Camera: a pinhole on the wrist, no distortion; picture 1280 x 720 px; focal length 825.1 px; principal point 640.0 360.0 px. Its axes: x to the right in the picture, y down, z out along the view. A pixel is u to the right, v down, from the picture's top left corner.
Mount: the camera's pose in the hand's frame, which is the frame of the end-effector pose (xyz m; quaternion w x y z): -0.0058 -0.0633 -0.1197 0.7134 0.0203 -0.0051 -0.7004
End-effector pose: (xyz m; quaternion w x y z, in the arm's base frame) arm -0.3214 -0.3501 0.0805 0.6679 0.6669 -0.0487 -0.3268
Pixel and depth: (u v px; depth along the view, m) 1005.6 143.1 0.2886
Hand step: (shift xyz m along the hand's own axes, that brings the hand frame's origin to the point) -0.0895 -0.1988 0.1632
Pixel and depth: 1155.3 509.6 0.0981
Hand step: 0.0096 -0.1264 -0.0223
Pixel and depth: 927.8 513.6 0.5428
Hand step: 0.0793 -0.2626 0.4223
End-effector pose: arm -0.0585 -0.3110 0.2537 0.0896 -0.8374 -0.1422 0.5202
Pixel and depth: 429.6 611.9 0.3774
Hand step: 0.0940 0.0267 0.2636
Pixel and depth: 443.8 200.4 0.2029
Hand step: -0.0532 -0.0202 0.0826
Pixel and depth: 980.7 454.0 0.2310
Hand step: 0.0140 -0.1632 0.1100
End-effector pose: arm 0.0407 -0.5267 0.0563 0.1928 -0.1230 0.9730 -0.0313
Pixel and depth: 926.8 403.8 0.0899
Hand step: -0.0037 -0.0964 -0.0304
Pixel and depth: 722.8 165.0 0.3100
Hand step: -0.0895 -0.1025 0.1867
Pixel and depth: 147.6 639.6 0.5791
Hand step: 0.1631 0.2730 0.4733
